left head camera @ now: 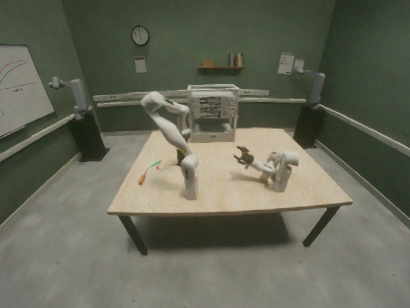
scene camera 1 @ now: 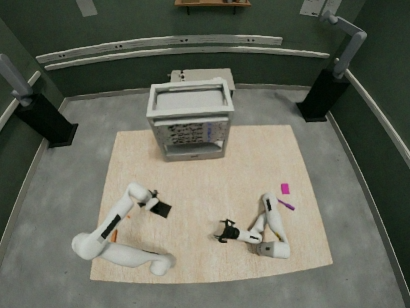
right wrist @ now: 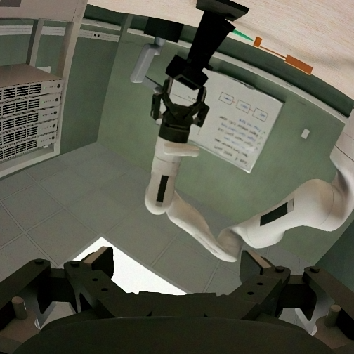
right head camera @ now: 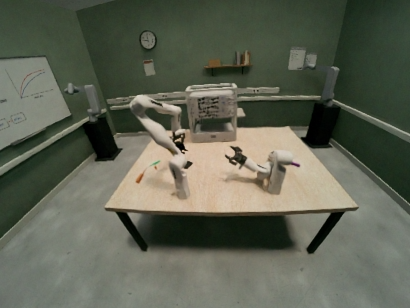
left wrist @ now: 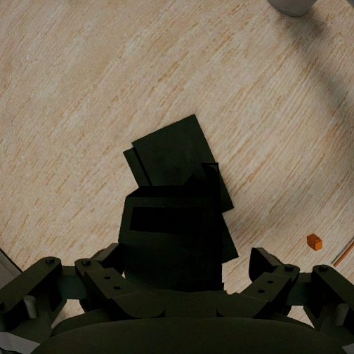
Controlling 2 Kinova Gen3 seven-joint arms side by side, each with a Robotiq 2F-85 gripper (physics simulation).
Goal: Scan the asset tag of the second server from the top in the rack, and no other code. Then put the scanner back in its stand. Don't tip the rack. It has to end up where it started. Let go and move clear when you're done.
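Frame: origin at the left arm's base, x left, y up, z ahead, level; centimetres.
Seen in the pictures: left gripper, fingertip midpoint: [right head camera: 178, 144]; right gripper, fingertip midpoint: [left head camera: 235, 150] [scene camera 1: 216, 228] [right head camera: 227, 150]; left arm's base, origin of the base link: [left head camera: 192, 195] [right head camera: 184, 194]; right arm's base, origin of the base link: [left head camera: 278, 187] [scene camera 1: 262, 248] [right head camera: 274, 189].
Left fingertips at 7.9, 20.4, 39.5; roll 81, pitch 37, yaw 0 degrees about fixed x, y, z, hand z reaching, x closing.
Note:
Pixels of each thing's middle, then the offset from my left fingertips to it, as dx, dy, dz.
- white rack, body centre: [scene camera 1: 192, 126] [right head camera: 212, 113] [left head camera: 212, 114] -31.4, +8.9, +50.6
- orange screwdriver, body centre: [left head camera: 144, 175] [right head camera: 142, 174] +33.1, -19.0, -16.7
- green item, body centre: [left head camera: 155, 163] +26.8, -19.9, +0.5
- small orange block, body centre: [left head camera: 157, 167] +23.1, -18.8, -7.3
- magenta pad, body centre: [scene camera 1: 285, 188] -103.1, -19.6, +3.4
- purple screwdriver, body centre: [scene camera 1: 282, 202] -97.2, -19.5, -7.0
The black scanner [left wrist: 172, 245] [right wrist: 186, 74] sits upright in its black stand [right head camera: 188, 164] [scene camera 1: 161, 209] [left wrist: 172, 145] on the left part of the table. My left gripper [scene camera 1: 148, 198] [left wrist: 186, 260] [right wrist: 187, 81] is open, pointing down at the scanner's top, with its fingers apart on either side of it in the left wrist view. My right gripper [left head camera: 239, 154] [right head camera: 231, 154] [scene camera 1: 219, 230] is open and empty, away from the scanner. The white rack [left head camera: 212, 136] [right head camera: 212, 135] [scene camera 1: 195, 156] stands upright at the table's back with several stacked servers [right wrist: 30, 106]. Their asset tags are too small to read.
An orange screwdriver [left head camera: 142, 178] [right head camera: 140, 177], a green item [left head camera: 156, 164] and a small orange block [left head camera: 158, 168] [left wrist: 314, 242] lie at the left. A magenta pad [scene camera 1: 285, 188] and a purple screwdriver [scene camera 1: 286, 204] lie at the right, beyond my right arm.

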